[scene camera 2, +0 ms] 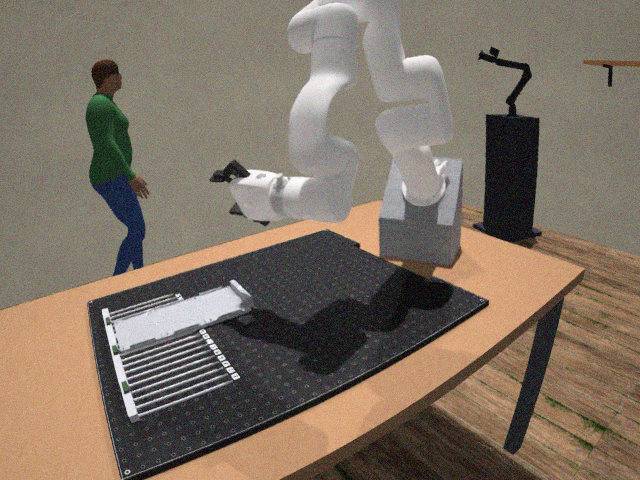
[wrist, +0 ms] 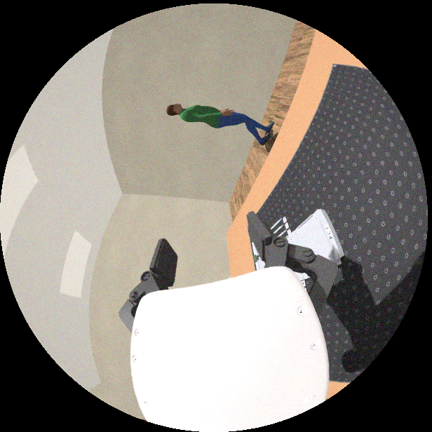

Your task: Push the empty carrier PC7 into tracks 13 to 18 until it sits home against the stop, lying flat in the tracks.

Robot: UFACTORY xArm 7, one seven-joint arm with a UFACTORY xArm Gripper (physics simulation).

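Places are measured from the arm's base along level axes (x ahead, y right, z down), in metres.
Pixels of known places: gripper, fingertip midpoint: (scene camera 2: 223, 192); arm's base, origin of the base link: (scene camera 2: 424, 186).
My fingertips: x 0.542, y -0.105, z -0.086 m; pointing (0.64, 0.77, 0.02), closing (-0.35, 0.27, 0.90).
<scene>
For each thing: its top centre in the pictures, then the offset to it from my fingertips. "spot": a spot on its surface instead. Level surfaces: height alone.
- white carrier PC7, middle of its top: (scene camera 2: 178, 308) dx +0.146, dy -0.035, dz +0.235 m
- white stop bar, surface spot: (scene camera 2: 122, 367) spot: dx +0.265, dy -0.209, dz +0.250 m
- black perforated board, its level: dz +0.265 m
- wooden table, its level: dz +0.278 m
The white carrier PC7 (scene camera 2: 180, 312) (wrist: 314, 237) lies over the tracks (scene camera 2: 186, 398), looking flat. Its far end is at or very near the white stop bar (scene camera 2: 122, 367); I cannot tell whether a small gap is left. Its raised near end sticks out past the front ends of the tracks, and the label PC7 shows on it in the wrist view. The track numbers under it are hidden. My gripper (scene camera 2: 223, 192) (wrist: 207, 236) is wide open and empty, well above the board and apart from the carrier. In the wrist view one finger partly covers the carrier.
The black perforated board (scene camera 2: 289, 268) (wrist: 380, 150) lies on the wooden table (scene camera 2: 491, 263) (wrist: 292, 130). My grey base block (scene camera 2: 418, 232) stands at the back right. A person in green (scene camera 2: 108, 134) (wrist: 202, 115) stands beyond the table. A black pedestal (scene camera 2: 511, 175) with a small arm stands behind.
</scene>
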